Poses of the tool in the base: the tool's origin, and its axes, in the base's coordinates. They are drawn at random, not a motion.
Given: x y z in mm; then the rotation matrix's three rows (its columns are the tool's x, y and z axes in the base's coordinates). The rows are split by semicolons.
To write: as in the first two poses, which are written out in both.
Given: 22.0 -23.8 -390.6; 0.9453 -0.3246 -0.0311; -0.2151 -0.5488 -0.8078; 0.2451 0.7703 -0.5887
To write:
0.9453 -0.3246 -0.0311 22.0
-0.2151 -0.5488 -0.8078 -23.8
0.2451 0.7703 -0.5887 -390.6
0 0 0 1

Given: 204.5 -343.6 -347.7; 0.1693 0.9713 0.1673; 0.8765 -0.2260 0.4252; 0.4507 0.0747 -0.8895
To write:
0.1693 0.9713 0.1673 204.5
0.8765 -0.2260 0.4252 -343.6
0.4507 0.0747 -0.8895 -347.7
0 0 0 1

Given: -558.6 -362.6 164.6; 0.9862 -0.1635 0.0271; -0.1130 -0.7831 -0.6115; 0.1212 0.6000 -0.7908
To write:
0.9862 -0.1635 0.0271 -558.6
-0.1130 -0.7831 -0.6115 -362.6
0.1212 0.6000 -0.7908 164.6
0 0 0 1

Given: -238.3 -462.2 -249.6; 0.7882 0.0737 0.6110; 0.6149 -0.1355 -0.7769; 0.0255 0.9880 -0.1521
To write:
0.7882 0.0737 0.6110 -238.3
0.6149 -0.1355 -0.7769 -462.2
0.0255 0.9880 -0.1521 -249.6
0 0 0 1

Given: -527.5 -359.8 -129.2; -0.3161 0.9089 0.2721; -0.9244 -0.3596 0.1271; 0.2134 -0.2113 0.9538
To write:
-0.3161 0.9089 0.2721 -527.5
-0.9244 -0.3596 0.1271 -359.8
0.2134 -0.2113 0.9538 -129.2
0 0 0 1

